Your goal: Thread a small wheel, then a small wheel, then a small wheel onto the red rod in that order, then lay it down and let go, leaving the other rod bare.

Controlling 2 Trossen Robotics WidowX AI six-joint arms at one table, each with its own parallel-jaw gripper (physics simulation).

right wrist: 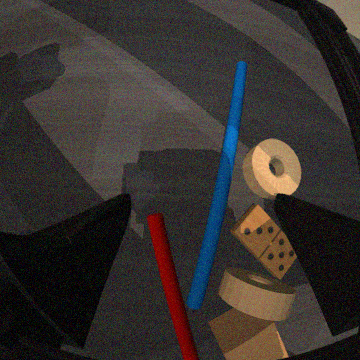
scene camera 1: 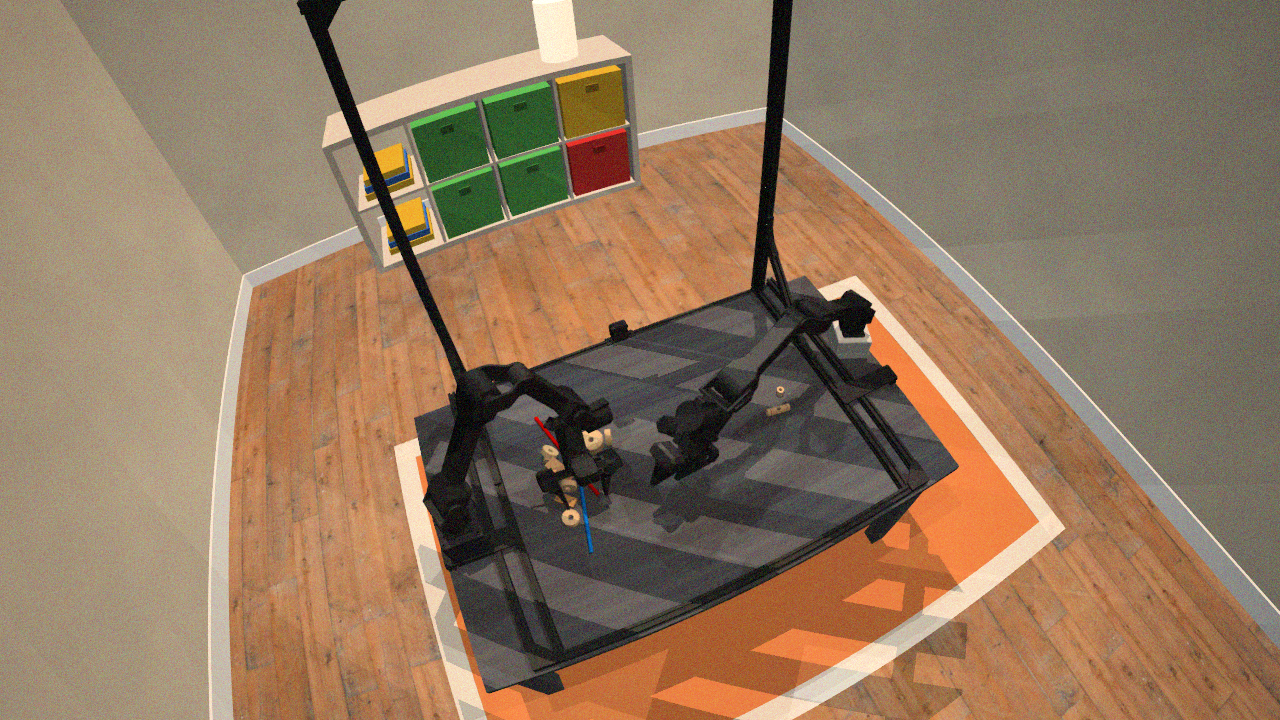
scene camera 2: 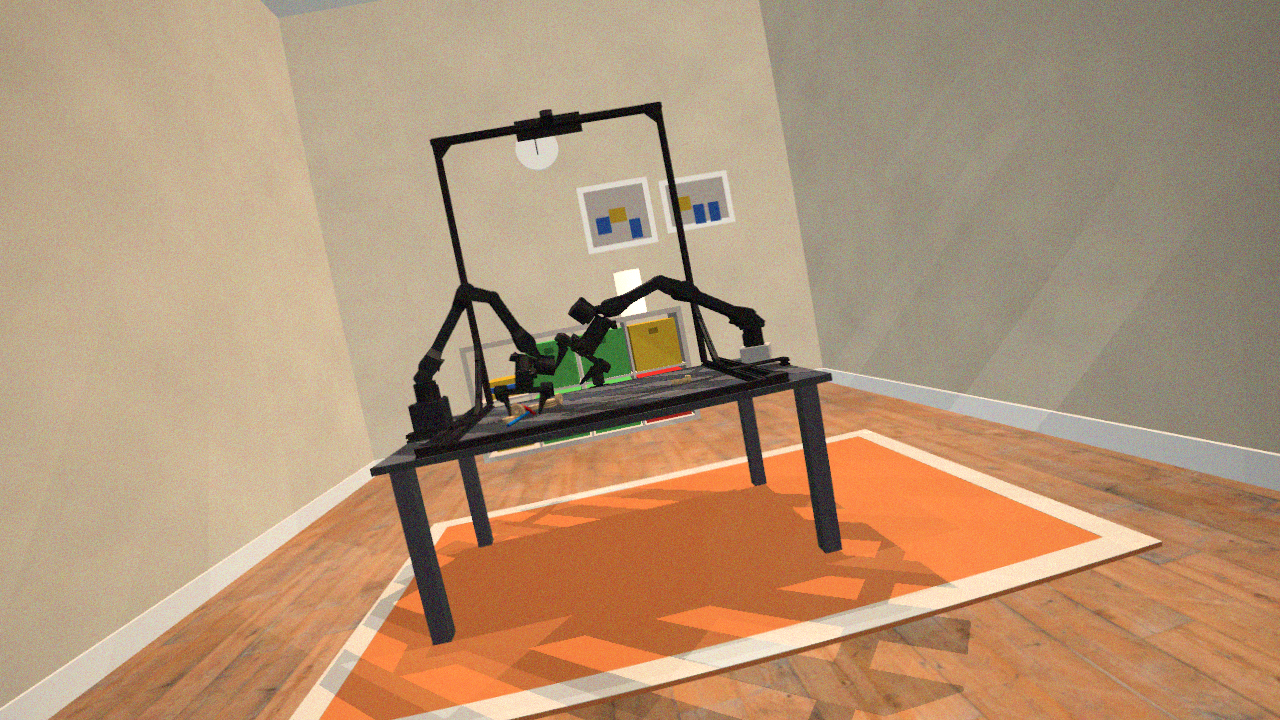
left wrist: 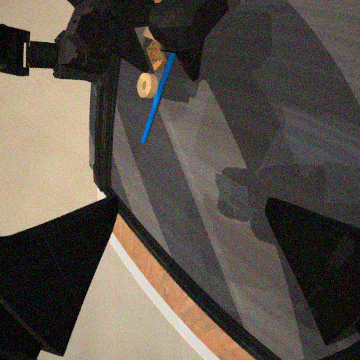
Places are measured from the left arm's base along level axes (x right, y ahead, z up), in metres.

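Pixels of known places: left gripper, fingertip midpoint: (scene camera 1: 664,482) (scene camera 2: 567,376) (left wrist: 193,204); right gripper, fingertip midpoint: (right wrist: 204,200) (scene camera 1: 587,502) (scene camera 2: 524,415) (left wrist: 168,73); left arm's base, origin of the base link: (scene camera 1: 851,328) (scene camera 2: 755,345); right arm's base, origin of the base link: (scene camera 1: 455,523) (scene camera 2: 428,401) (left wrist: 56,55).
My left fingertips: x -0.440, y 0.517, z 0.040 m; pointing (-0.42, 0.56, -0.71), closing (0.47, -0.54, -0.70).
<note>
For each thing: its top centre in the pictures, then the offset to it from my left fingertips. "spot": a spot on its surface instead.
- red rod, middle of its top: (scene camera 1: 564,453) dx +0.126, dy +0.235, dz -0.097 m
- blue rod, middle of its top: (right wrist: 229,157) (left wrist: 156,91) (scene camera 1: 585,514) (scene camera 2: 518,417) dx -0.031, dy +0.178, dz -0.097 m
- domino-marked block, middle of its top: (right wrist: 270,242) (left wrist: 153,53) (scene camera 1: 565,499) dx +0.007, dy +0.225, dz -0.099 m
- plain wooden block, surface spot: (right wrist: 250,337) spot: dx +0.058, dy +0.221, dz -0.077 m
- wooden cylinder, middle of its top: (scene camera 1: 778,407) (scene camera 2: 680,378) dx +0.230, dy -0.284, dz -0.088 m
The red rod (scene camera 1: 542,427) (right wrist: 170,285) lies on the table, partly hidden under my right arm; its visible part in the right wrist view is bare. The blue rod (scene camera 1: 588,532) (left wrist: 157,102) (right wrist: 213,220) lies bare beside it. A pale wheel (scene camera 1: 564,519) (left wrist: 152,86) (right wrist: 257,170) is near the blue rod, and another wheel (right wrist: 257,300) lies below the domino in the right wrist view. More wheels, one of them a pale wheel (scene camera 1: 599,443), are by the right gripper. My right gripper (scene camera 1: 577,492) (right wrist: 204,200) is open above the rods. My left gripper (scene camera 1: 671,467) (left wrist: 193,204) is open and empty over mid-table.
A domino-marked block (right wrist: 265,240) and a plain wooden block (right wrist: 250,337) lie beside the wheels. A small ring and a wooden cylinder (scene camera 1: 777,410) lie toward the right of the table in scene camera 1. Black frame posts stand at the table's sides.
</note>
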